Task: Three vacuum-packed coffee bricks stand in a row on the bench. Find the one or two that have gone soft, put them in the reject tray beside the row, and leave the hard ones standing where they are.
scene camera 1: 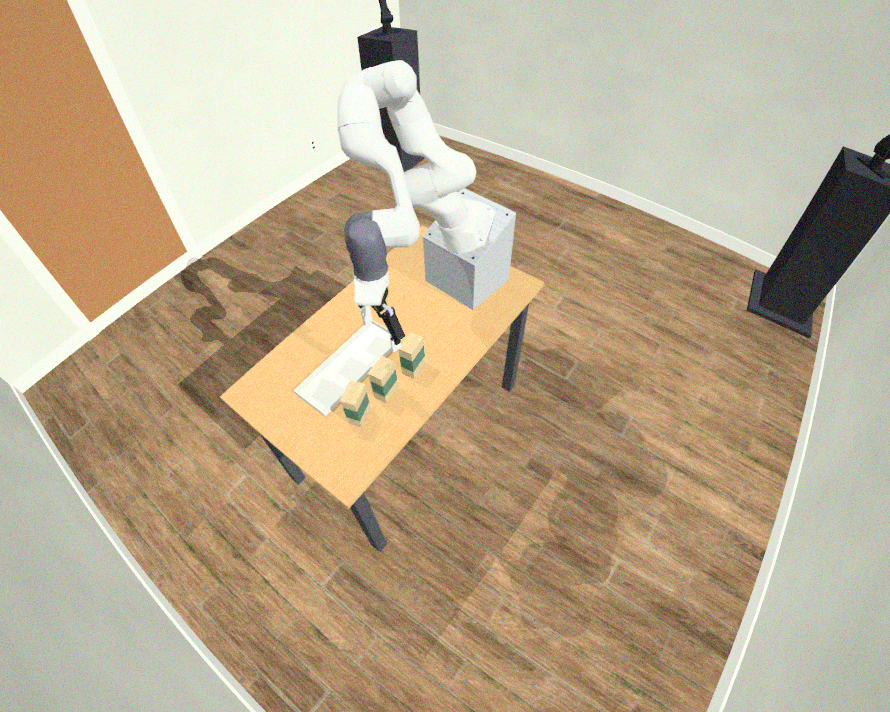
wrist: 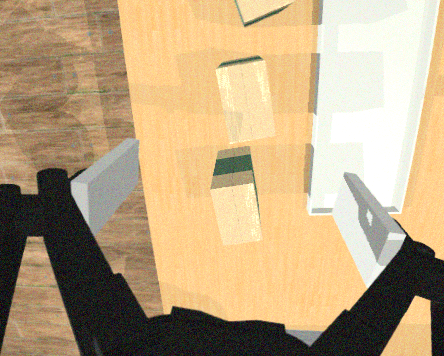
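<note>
Three coffee bricks with tan tops and green bands stand upright in a row: the one nearest the robot base (scene camera 1: 411, 354) (wrist: 236, 212), the middle one (scene camera 1: 383, 378) (wrist: 247, 102), and the far one (scene camera 1: 354, 403) (wrist: 261, 9), partly cut off in the wrist view. Which are soft cannot be told by sight. The white reject tray (scene camera 1: 310, 401) (wrist: 323, 125) lies alongside the row, with no brick in it. My gripper (scene camera 1: 396, 343) (wrist: 238, 177) is open and empty. It is above the bench by the base-side brick, which appears between the spread fingers in the wrist view.
The wooden bench (scene camera 1: 296, 430) (wrist: 190, 280) has its long edge close to the row on the side away from the tray. The grey base block (scene camera 1: 469, 270) stands at the bench's far end. Black pillars (scene camera 1: 812, 237) stand on the floor beyond the bench.
</note>
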